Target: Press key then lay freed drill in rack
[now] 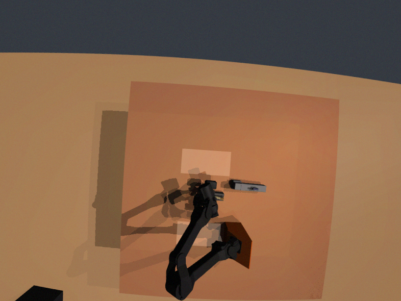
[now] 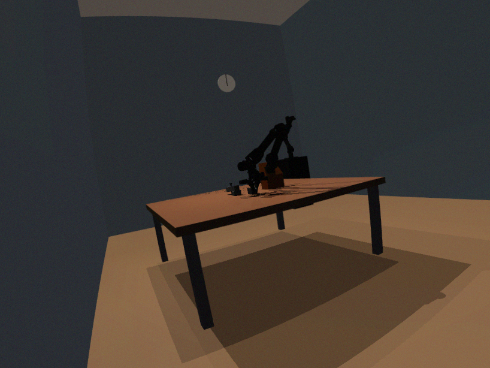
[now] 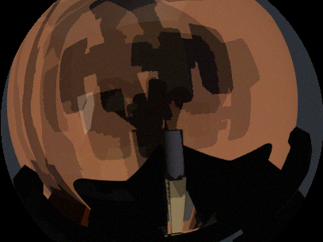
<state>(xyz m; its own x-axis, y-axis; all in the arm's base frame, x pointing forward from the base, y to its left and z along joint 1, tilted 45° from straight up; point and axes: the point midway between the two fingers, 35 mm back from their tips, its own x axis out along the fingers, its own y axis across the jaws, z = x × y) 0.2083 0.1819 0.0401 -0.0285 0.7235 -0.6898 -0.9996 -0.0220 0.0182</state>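
The drill is 4 cm to the right of my gripper tip and 4 cm above it. The rest, counted from my gripper tip: dark block: 6 cm to the right, 1 cm above.
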